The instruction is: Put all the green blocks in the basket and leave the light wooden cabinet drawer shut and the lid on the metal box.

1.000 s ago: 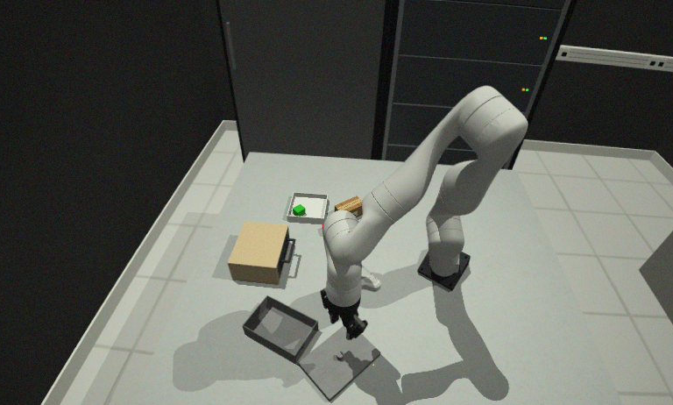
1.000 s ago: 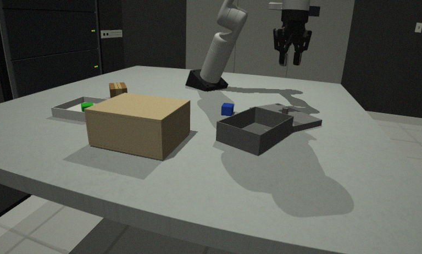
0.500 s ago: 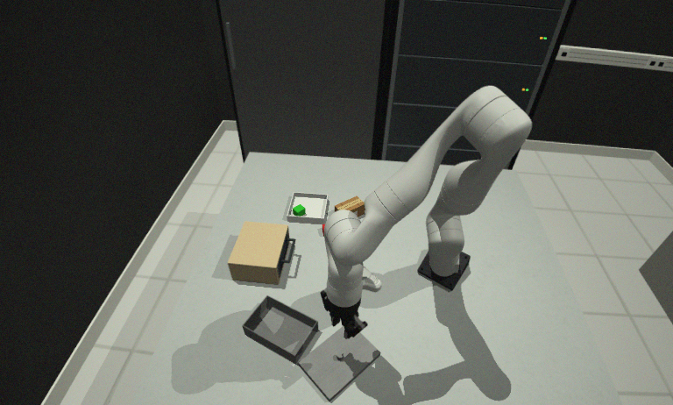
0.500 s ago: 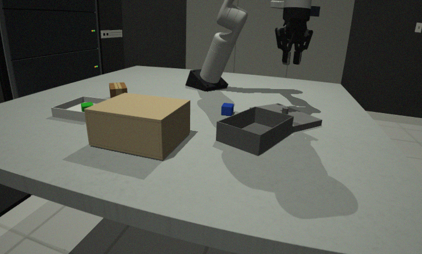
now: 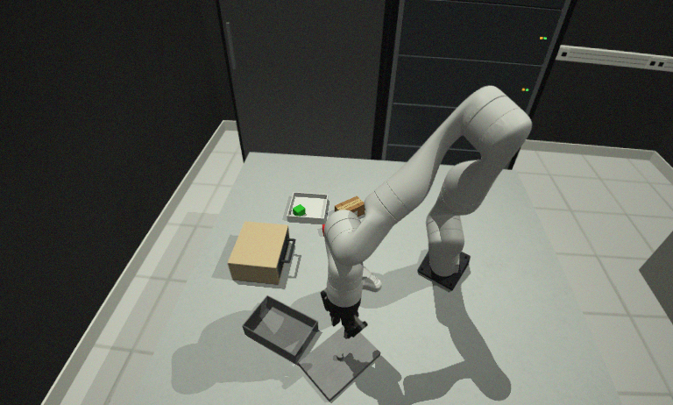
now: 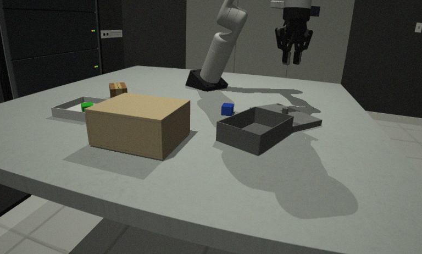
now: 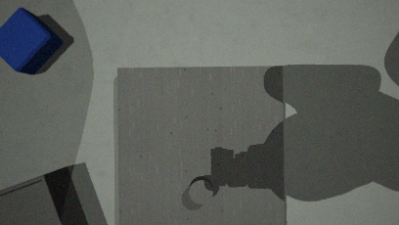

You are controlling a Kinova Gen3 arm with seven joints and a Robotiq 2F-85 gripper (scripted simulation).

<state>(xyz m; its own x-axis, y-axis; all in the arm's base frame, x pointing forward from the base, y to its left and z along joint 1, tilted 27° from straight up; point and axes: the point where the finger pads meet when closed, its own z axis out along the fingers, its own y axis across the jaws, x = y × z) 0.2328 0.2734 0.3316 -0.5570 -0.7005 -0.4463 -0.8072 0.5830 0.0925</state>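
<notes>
Now: the lid 170 mm below my hand. From my hand the other things lie so: light wooden cabinet: 340 mm ahead, 280 mm to the right, 150 mm below; cabinet drawer: 320 mm ahead, 280 mm to the right, 150 mm below; red block: 160 mm ahead, 470 mm to the right, 170 mm below.
</notes>
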